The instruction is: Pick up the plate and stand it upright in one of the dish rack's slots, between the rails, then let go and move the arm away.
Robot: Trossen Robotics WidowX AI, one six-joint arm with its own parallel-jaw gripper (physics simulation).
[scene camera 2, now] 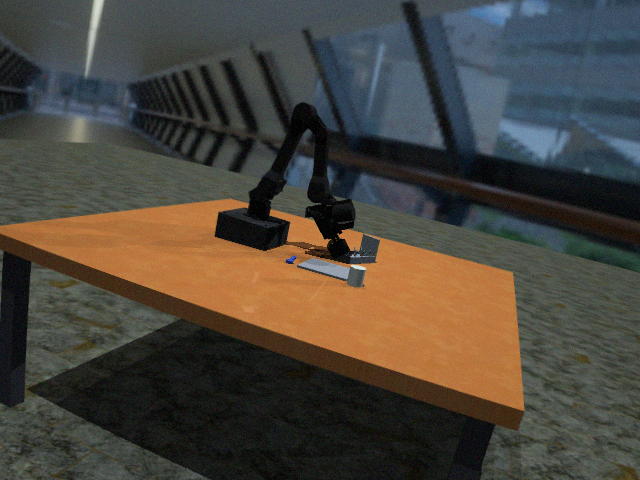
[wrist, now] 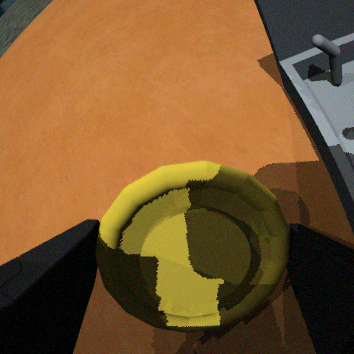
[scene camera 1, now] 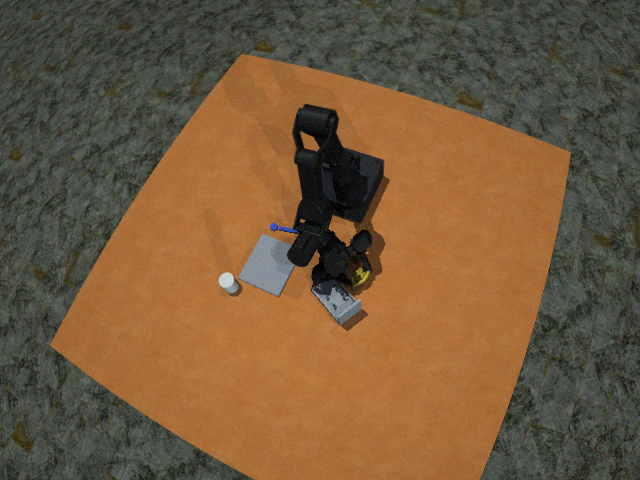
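The yellow round plate (scene camera 1: 360,277) (wrist: 170,240) is held by its rim between both fingers of my gripper (wrist: 194,235). Its dished face is toward the wrist camera, and in scene camera 1 it looks steeply tilted. It is low over the table, beside the grey dish rack (scene camera 1: 350,313) (scene camera 2: 369,248) (wrist: 320,111). In the wrist view the rack is at the upper right, apart from the plate in the picture, with grey pegs. The gripper and arm hide part of the rack in scene camera 1. In scene camera 2 the plate is mostly hidden; its exact height is unclear.
A flat grey slab (scene camera 1: 266,265) (scene camera 2: 321,267) lies on the orange table (scene camera 1: 413,361) (scene camera 2: 206,279). A white cylinder (scene camera 1: 227,282) (scene camera 2: 356,276) stands beyond it. A blue object (scene camera 1: 281,227) (scene camera 2: 291,259) lies beside the slab. The arm's dark base (scene camera 1: 373,173) (scene camera 2: 251,229) is behind.
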